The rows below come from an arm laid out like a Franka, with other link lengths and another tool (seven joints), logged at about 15 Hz.
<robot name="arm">
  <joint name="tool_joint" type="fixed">
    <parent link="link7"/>
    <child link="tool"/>
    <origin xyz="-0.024 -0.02 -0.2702" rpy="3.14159 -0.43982 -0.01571"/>
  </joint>
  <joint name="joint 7" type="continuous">
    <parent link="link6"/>
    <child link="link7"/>
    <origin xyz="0.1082 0 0"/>
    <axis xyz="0 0 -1"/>
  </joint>
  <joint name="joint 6" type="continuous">
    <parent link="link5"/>
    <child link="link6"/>
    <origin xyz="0 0 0"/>
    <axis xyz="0 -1 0"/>
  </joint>
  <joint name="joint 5" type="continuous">
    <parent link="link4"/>
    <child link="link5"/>
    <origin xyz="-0.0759 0 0.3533"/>
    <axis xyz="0 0 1"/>
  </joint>
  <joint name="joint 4" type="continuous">
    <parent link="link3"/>
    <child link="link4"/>
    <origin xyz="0.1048 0 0"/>
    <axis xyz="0 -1 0"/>
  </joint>
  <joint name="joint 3" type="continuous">
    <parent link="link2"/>
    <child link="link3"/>
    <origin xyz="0 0 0.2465"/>
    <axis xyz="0 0 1"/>
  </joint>
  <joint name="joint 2" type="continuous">
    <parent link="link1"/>
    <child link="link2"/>
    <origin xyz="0 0 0"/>
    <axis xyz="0 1 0"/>
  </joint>
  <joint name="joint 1" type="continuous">
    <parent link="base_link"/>
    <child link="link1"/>
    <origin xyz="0 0 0.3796"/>
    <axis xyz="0 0 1"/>
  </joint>
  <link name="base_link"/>
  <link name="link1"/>
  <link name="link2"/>
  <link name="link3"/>
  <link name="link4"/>
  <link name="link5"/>
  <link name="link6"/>
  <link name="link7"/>
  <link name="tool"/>
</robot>
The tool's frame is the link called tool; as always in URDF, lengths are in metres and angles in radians. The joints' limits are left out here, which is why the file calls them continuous.
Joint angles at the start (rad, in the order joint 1, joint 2, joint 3, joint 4, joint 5, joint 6, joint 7):
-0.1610, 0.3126, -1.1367, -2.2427, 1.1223, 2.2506, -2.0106
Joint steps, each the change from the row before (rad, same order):
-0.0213, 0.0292, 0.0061, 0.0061, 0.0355, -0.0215, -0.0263
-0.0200, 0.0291, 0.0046, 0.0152, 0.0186, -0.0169, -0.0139
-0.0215, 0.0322, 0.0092, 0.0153, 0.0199, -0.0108, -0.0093
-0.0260, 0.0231, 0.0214, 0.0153, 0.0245, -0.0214, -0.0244
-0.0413, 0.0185, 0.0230, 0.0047, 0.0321, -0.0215, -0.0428
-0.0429, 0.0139, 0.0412, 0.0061, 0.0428, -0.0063, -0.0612
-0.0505, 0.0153, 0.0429, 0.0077, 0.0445, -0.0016, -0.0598
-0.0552, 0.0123, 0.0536, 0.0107, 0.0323, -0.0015, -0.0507
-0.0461, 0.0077, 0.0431, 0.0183, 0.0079, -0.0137, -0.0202
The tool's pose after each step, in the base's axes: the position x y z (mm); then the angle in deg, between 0 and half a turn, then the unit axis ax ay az. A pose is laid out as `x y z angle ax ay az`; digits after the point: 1 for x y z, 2 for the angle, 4 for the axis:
201.0 -544.5 135.1 177.62 0.8794 -0.0278 0.4753
194.7 -549.4 132.2 177.40 0.8801 -0.0289 0.4739
188.2 -554.4 127.5 177.06 0.8818 -0.0321 0.4705
190.8 -555.5 122.7 177.49 0.8794 -0.0267 0.4754
185.2 -556.1 115.3 177.64 0.8749 -0.0243 0.4836
188.4 -557.4 107.6 177.34 0.8689 -0.0111 0.4949
187.4 -561.2 99.9 176.53 0.8630 -0.0019 0.5052
189.8 -562.9 91.2 176.23 0.8575 0.0079 0.5145
195.0 -564.0 87.2 176.68 0.8522 0.0144 0.5229

